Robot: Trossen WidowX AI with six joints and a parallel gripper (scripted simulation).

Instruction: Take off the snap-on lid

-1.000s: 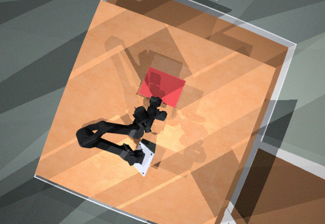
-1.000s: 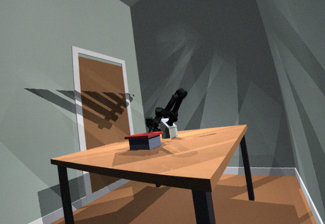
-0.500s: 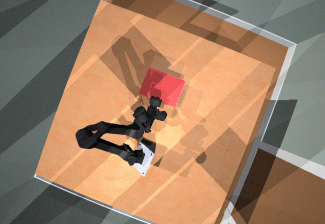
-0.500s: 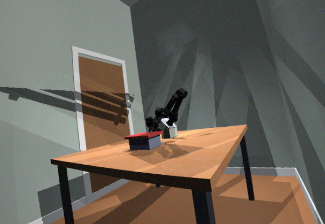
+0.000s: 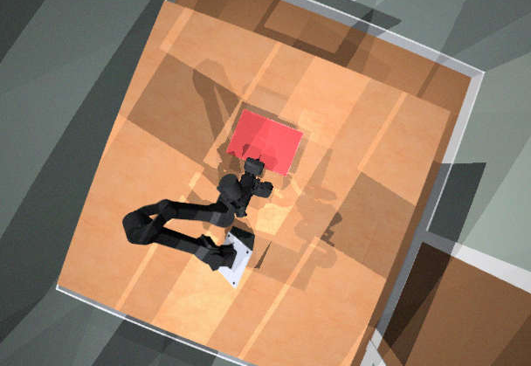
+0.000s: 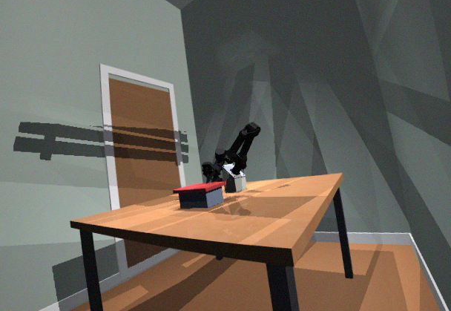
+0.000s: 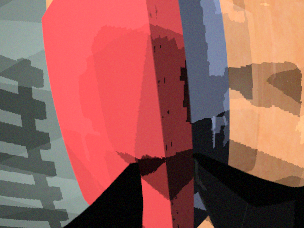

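The red lid is 80 mm ahead of my gripper tip. From my gripper tip the other things lie so: blue-grey storage box: 80 mm ahead, 50 mm below.
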